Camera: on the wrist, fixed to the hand. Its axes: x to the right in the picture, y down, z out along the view.
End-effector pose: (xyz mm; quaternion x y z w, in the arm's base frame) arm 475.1 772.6 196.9 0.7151 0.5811 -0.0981 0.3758
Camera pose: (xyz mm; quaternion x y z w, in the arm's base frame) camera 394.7 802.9 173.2 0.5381 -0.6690 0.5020 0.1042
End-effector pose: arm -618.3 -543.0 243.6 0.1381 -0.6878 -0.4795 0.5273
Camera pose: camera -626.6 -607.5 182.6 -0.6869 -0.0273 0.4748 0.5495
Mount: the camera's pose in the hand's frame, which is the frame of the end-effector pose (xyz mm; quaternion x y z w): 12.1 -84.1 -27.0 0.0984 -0.0998 -0.9900 0.0140
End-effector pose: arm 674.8 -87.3 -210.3 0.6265 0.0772 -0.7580 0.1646
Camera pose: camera 668.7 -1.9 -235.1 0.1271 -0.5303 0.2437 0.8020
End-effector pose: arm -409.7 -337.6 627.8 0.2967 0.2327 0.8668 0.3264
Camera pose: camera -399.1 -277.7 562.7 -0.1076 0.3497 -0.3635 0.8567
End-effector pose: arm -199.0 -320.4 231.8 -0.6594 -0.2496 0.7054 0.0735
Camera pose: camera -193.3 -235.6 258.6 0.3155 -0.5942 0.0275 0.7393
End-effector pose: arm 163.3 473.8 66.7 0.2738 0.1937 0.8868 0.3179
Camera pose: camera 177.5 538.1 6.6 -0.0681 0.3293 -0.3487 0.8748
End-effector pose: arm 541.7 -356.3 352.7 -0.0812 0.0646 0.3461 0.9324
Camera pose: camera 604.2 -416.8 333.1 0.0612 -0.1385 -0.9165 0.3702
